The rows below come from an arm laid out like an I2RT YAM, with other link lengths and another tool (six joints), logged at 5 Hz.
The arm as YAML. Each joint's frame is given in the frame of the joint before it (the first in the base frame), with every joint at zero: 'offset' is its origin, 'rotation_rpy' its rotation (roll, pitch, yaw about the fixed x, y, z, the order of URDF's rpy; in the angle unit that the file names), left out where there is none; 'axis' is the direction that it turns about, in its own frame. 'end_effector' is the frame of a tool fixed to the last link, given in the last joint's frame.
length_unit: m
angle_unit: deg
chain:
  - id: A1
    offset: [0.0, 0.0, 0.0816]
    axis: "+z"
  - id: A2
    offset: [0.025, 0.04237, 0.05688]
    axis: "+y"
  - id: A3
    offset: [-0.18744, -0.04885, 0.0]
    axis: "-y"
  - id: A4
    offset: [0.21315, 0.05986, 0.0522]
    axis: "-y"
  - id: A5
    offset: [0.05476, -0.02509, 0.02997]
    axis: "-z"
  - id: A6
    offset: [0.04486, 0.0, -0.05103]
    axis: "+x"
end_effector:
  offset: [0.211, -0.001, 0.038]
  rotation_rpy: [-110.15, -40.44, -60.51]
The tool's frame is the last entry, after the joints.
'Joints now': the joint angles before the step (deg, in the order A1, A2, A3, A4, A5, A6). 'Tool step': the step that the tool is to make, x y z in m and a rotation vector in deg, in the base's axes. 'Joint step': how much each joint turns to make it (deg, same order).
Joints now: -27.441, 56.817, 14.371, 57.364, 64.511, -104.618
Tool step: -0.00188, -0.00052, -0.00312, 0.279, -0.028, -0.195
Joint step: -0.240, -0.067, -0.394, -0.329, 0.022, 0.612
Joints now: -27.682, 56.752, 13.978, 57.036, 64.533, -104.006
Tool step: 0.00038, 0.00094, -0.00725, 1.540, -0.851, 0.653
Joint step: 0.043, -2.073, -0.022, -5.876, -0.220, 4.283
